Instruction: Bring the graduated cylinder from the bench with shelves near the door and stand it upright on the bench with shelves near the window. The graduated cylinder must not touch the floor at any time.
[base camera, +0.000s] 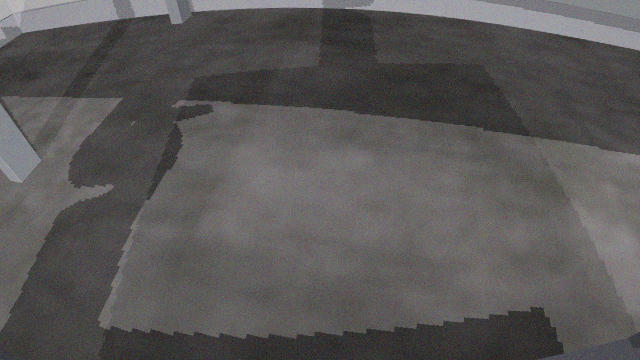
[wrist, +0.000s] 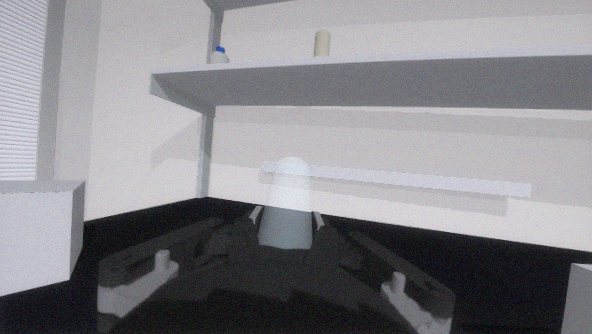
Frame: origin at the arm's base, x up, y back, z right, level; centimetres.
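Where they show: gripper, fingertip midpoint: (wrist: 287, 219).
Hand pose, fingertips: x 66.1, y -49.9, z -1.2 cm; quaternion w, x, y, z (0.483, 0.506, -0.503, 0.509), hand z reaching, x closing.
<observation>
After its pixels a point has its place.
My gripper (wrist: 287, 219) {x 66.1, y -49.9, z -1.2 cm} is shut on the graduated cylinder (wrist: 286, 227) {x 66.9, y -45.6, z -1.1 cm}, a pale, see-through tube that stands out between the two fingertips in the wrist view. Its lower end near the fingers looks wider than its rounded far end. Behind it is the bench with shelves, with a black bench top (wrist: 505, 260) {x 51.8, y -75.6, z 53.1 cm} and a long grey shelf (wrist: 400, 82) {x 95.6, y -81.5, z 25.7 cm} above. Whether the cylinder touches the bench top cannot be told. Neither the gripper nor the cylinder shows in the base camera view.
A white box (wrist: 35, 240) {x 58.3, y -56.1, z -34.3 cm} stands at the left on the black top, and part of another pale box (wrist: 580, 300) {x 62.0, y -47.2, z 23.7 cm} shows at the right edge. A blue-capped bottle (wrist: 219, 56) {x 110.2, y -102.8, z -33.7 cm} and a cream cylinder (wrist: 322, 44) {x 110.4, y -91.2, z 4.7 cm} stand on the shelf. A window blind (wrist: 20, 90) {x 94.4, y -113.5, z -130.9 cm} is at the far left. Pale legs (base camera: 15, 147) {x -33.7, y -50.1, z -54.2 cm} (base camera: 178, 11) {x -35.6, y -109.3, z -39.6 cm} stand on the floor.
</observation>
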